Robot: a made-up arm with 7 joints. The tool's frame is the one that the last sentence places.
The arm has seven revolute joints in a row. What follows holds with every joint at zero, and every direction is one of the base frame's. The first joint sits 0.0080 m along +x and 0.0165 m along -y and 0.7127 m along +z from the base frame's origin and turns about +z. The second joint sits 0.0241 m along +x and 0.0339 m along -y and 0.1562 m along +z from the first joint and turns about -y. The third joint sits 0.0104 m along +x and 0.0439 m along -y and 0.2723 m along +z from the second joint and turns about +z. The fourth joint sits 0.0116 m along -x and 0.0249 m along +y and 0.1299 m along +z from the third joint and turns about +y. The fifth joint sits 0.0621 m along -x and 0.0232 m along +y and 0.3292 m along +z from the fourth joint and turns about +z. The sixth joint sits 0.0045 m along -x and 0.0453 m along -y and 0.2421 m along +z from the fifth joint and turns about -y. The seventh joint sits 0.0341 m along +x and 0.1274 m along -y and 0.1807 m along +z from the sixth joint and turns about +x. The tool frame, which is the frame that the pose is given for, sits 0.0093 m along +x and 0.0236 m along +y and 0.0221 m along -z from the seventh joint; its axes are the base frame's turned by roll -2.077, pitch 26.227 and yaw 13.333 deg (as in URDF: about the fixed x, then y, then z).
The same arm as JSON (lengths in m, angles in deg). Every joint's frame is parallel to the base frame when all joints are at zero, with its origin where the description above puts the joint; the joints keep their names.
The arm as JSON. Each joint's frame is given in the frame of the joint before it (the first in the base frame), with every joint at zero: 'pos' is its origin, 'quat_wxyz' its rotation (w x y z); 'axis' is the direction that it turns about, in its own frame. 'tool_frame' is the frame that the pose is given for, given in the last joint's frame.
{
  "length_unit": "m",
  "angle_unit": "deg",
  "joints": [
    {
      "joint": "joint 1",
      "pos": [
        0.008,
        -0.0165,
        0.7127
      ],
      "quat_wxyz": [
        1.0,
        0.0,
        0.0,
        0.0
      ],
      "axis": "+z"
    },
    {
      "joint": "joint 2",
      "pos": [
        0.0241,
        -0.0339,
        0.1562
      ],
      "quat_wxyz": [
        1.0,
        0.0,
        0.0,
        0.0
      ],
      "axis": "-y"
    },
    {
      "joint": "joint 3",
      "pos": [
        0.0104,
        -0.0439,
        0.2723
      ],
      "quat_wxyz": [
        1.0,
        0.0,
        0.0,
        0.0
      ],
      "axis": "+z"
    },
    {
      "joint": "joint 4",
      "pos": [
        -0.0116,
        0.0249,
        0.1299
      ],
      "quat_wxyz": [
        1.0,
        0.0,
        0.0,
        0.0
      ],
      "axis": "+y"
    },
    {
      "joint": "joint 5",
      "pos": [
        -0.0621,
        0.0232,
        0.3292
      ],
      "quat_wxyz": [
        1.0,
        0.0,
        0.0,
        0.0
      ],
      "axis": "+z"
    },
    {
      "joint": "joint 6",
      "pos": [
        -0.0045,
        -0.0453,
        0.2421
      ],
      "quat_wxyz": [
        1.0,
        0.0,
        0.0,
        0.0
      ],
      "axis": "-y"
    },
    {
      "joint": "joint 7",
      "pos": [
        0.0341,
        -0.1274,
        0.1807
      ],
      "quat_wxyz": [
        1.0,
        0.0,
        0.0,
        0.0
      ],
      "axis": "+x"
    }
  ],
  "tool_frame": {
    "pos": [
      0.0093,
      0.0236,
      -0.0221
    ],
    "quat_wxyz": [
      0.966701,
      -0.043867,
      0.223261,
      0.117128
    ]
  }
}

